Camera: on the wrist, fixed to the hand. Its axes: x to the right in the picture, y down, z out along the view.
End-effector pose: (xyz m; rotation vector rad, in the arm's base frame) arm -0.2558 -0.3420 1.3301 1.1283 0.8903 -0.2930
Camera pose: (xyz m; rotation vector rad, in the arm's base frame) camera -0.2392 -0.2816 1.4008 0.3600 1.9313 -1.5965
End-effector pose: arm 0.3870 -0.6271 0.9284 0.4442 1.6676 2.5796
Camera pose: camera 0.4154 -0.6986 0.9832 -0.9487 1.2943 1.2158
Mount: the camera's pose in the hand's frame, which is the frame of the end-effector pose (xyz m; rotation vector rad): -0.0286 0.0829 -0.0352 0.2102 0.2863 -1.6376
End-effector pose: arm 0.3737 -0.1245 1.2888 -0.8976 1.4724 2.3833
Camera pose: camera 0.3718 -0.1910 1.3559 -1.5145 0.4616 0.8791
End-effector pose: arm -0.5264 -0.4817 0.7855 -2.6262 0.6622 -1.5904
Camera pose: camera -0.5968 -0.5396 0.7607 1.7069 1.3518 1.2241
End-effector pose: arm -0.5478 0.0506 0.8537 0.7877 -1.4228 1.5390
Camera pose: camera -0.6068 0.0830 0.7874 1.2714 -0.0855 0.4113
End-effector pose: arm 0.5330 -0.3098 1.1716 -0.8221 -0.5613 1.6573
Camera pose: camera 0.5105 -0.3596 1.0945 -0.1974 -0.5606 0.0757
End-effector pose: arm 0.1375 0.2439 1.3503 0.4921 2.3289 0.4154
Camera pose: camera 0.1512 0.2980 1.4266 -1.4214 2.2138 -0.5801
